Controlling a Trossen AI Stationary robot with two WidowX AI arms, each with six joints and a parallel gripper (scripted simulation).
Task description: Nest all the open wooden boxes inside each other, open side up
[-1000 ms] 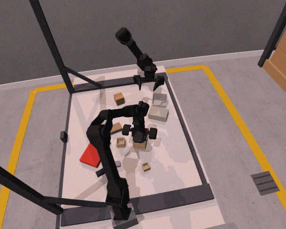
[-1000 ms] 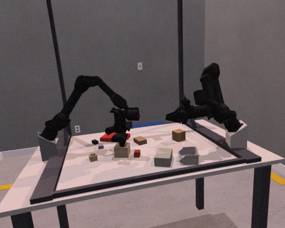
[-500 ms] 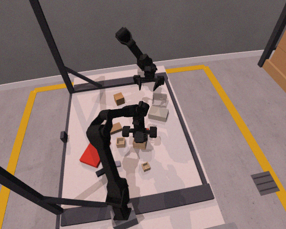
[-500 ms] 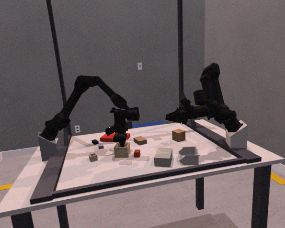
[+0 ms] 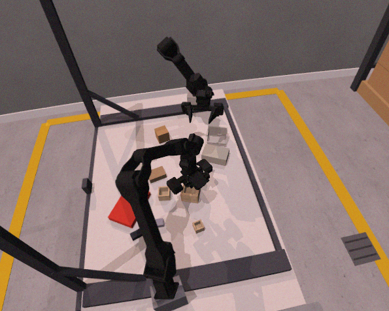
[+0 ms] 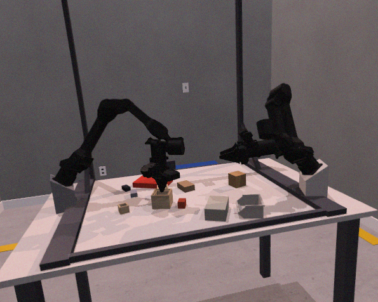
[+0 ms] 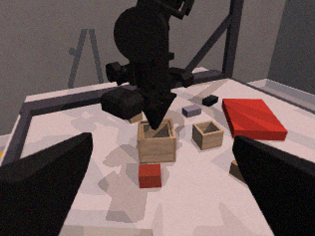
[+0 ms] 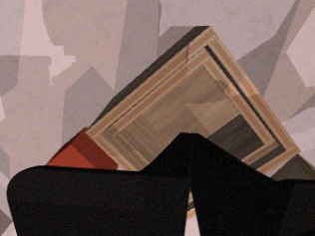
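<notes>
The red cube is 8 cm to the left of my right hand, 8 cm below it and 2 cm ahead of it. The rest, counted from my right hand: grey closed block: 22 cm to the left, 9 cm ahead, 7 cm below; red slab: 25 cm behind, 8 cm to the right, 8 cm below; flat brown block: 17 cm behind, 9 cm to the left, 8 cm below.
The grey closed block is 19 cm below my left hand, 7 cm ahead of it and 6 cm to the right of it. From my left hand the other things lie so: red cube (20 cm below, 19 cm to the right); then grey open box (18 cm below, 8 cm ahead, 6 cm to the left); then brown cube (21 cm behind, 18 cm below, 6 cm to the left).
</notes>
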